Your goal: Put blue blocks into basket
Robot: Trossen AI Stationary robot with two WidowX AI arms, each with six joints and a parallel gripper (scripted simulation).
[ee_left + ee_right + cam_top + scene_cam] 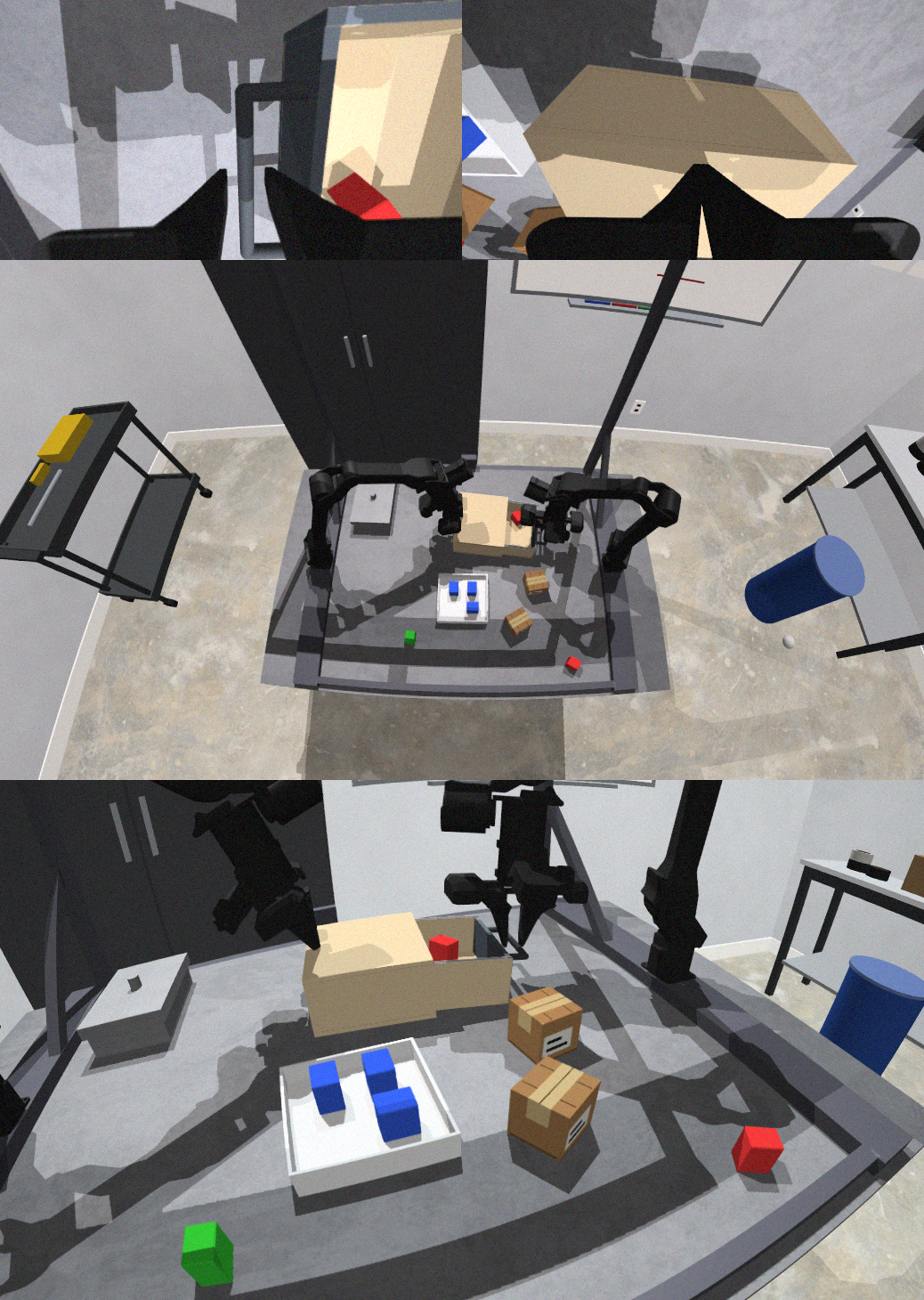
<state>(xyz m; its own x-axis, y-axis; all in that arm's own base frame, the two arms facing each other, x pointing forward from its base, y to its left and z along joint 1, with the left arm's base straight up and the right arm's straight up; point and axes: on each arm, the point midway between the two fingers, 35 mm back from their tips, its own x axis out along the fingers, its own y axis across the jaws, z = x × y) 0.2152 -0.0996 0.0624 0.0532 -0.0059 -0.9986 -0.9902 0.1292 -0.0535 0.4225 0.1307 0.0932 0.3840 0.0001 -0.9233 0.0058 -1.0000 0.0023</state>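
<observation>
The drawer is 9 cm to the right of my left hand, 5 cm below it and 1 cm behind it. Also, from my left hand: light wooden cabinet: 15 cm to the right, 5 cm below, 2 cm behind; green block: 40 cm to the right, 33 cm ahead, 6 cm below; white basket: 26 cm to the right, 21 cm ahead, 7 cm below.
Now: the light wooden cabinet 1 cm ahead of my right hand, 13 cm to the left of it and 8 cm below it. From my right hand the other things lie so: drawer: 2 cm ahead, 19 cm to the left, 8 cm below; green block: 36 cm ahead, 13 cm to the right, 9 cm below; white basket: 24 cm ahead, 2 cm to the left, 10 cm below.
</observation>
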